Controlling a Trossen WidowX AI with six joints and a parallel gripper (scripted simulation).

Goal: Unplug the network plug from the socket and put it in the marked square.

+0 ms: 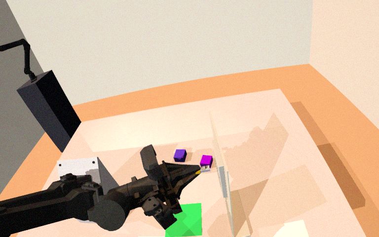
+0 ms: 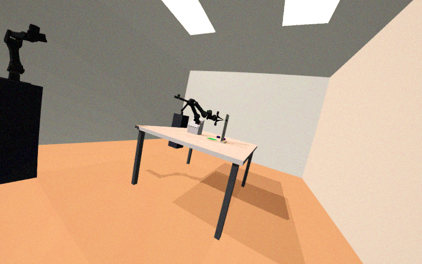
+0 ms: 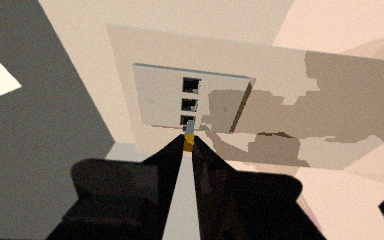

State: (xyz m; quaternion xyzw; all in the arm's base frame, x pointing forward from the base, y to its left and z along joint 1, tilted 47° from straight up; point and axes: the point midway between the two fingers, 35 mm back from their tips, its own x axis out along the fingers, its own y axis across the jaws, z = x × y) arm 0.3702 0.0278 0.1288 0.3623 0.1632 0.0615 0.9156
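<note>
My gripper tip is 100 mm past the green marked square, 10 mm to the right of it and 280 mm above it. From my gripper tip the other things lie so: upright panel 50 mm ahead, 110 mm below; network plug 10 mm ahead.
</note>
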